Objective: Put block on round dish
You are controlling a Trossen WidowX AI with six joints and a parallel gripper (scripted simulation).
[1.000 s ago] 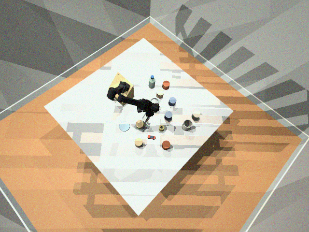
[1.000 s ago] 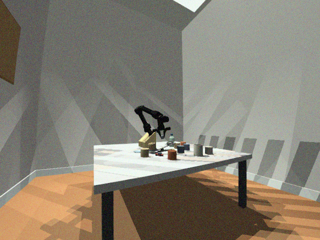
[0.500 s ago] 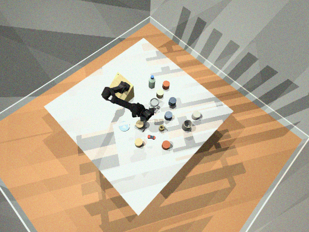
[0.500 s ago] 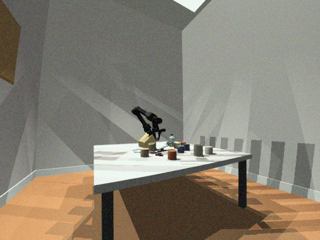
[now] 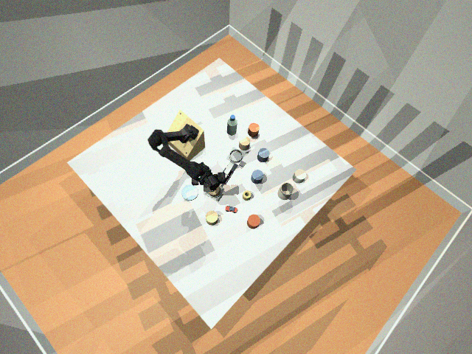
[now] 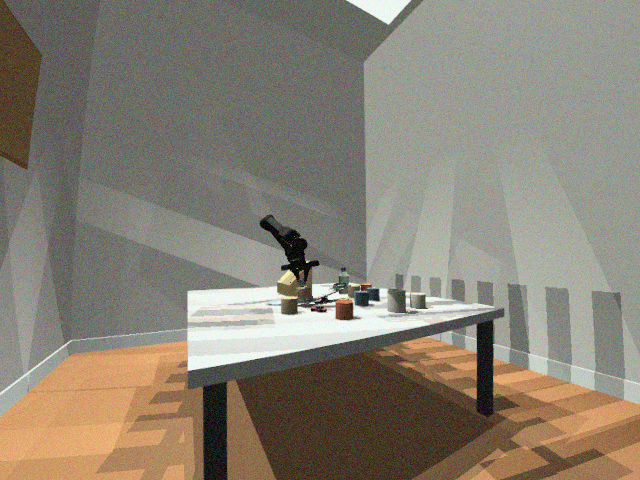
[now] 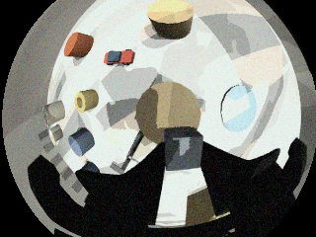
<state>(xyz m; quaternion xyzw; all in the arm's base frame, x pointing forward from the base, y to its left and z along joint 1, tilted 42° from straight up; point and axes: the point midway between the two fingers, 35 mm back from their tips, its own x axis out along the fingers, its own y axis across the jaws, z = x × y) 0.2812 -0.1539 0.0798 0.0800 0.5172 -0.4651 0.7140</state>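
My gripper tip is 11 cm above the round pale blue dish, 10 cm to the left of it and 9 cm past it. Also, from my gripper tip: balance beam 13 cm to the left, 7 cm below; then red toy car 17 cm ahead, 10 cm below, 2 cm to the right; then dark grey block 1 cm above.
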